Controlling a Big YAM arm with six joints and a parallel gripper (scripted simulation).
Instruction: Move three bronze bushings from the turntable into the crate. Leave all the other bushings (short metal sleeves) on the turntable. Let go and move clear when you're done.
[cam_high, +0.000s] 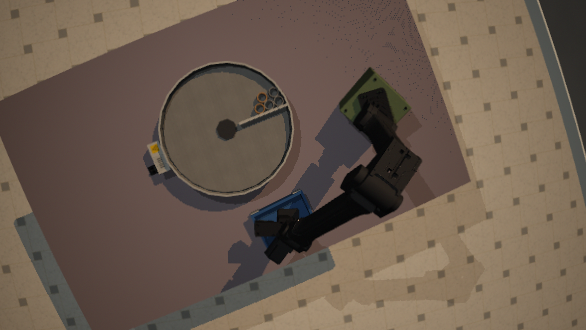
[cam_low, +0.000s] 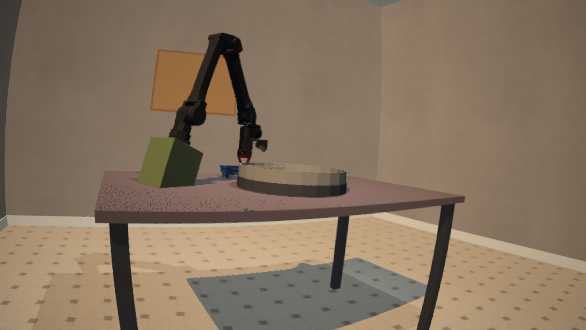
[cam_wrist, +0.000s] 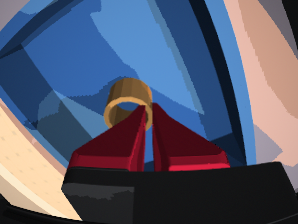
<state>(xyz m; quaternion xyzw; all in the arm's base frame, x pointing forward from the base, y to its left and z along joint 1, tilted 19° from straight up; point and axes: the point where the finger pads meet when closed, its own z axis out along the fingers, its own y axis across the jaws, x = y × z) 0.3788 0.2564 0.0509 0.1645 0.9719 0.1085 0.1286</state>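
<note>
The blue crate is 10 mm to the left of my hand and 20 mm below it. Also, from my hand: turntable: 90 mm ahead, 340 mm to the right, 10 mm above.
</note>
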